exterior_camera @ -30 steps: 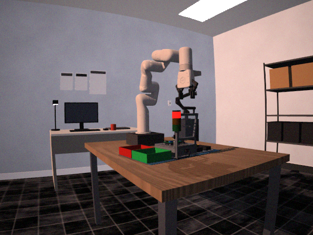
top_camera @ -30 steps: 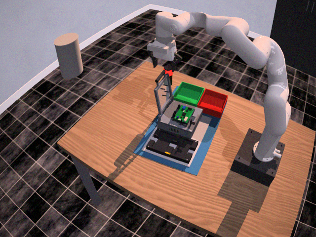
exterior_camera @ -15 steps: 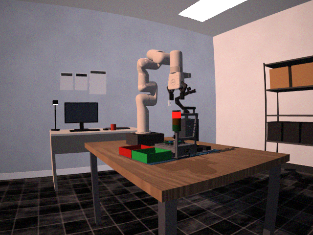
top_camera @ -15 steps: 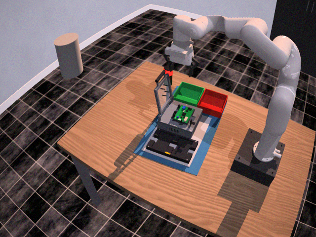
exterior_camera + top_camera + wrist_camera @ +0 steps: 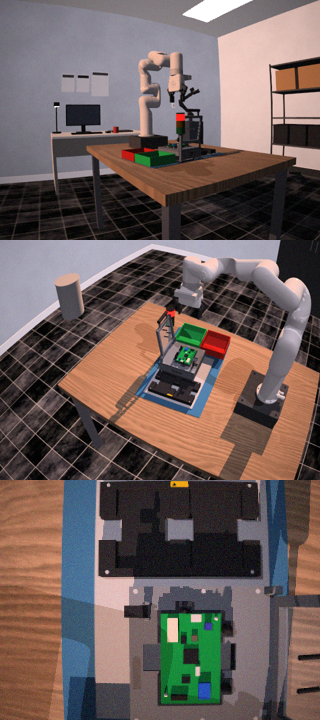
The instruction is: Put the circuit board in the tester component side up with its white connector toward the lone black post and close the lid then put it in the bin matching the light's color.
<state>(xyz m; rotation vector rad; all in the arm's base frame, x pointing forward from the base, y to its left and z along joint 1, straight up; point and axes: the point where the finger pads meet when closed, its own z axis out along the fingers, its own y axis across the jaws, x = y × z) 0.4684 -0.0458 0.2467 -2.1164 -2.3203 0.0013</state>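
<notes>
My gripper is now 260 mm above the green circuit board. Round my hand: black block (240 mm below, 70 mm behind, 50 mm to the left); then green bin (320 mm below, 200 mm to the right, 60 mm ahead); then clear lid (150 mm below, 120 mm ahead, 10 mm to the left).
</notes>
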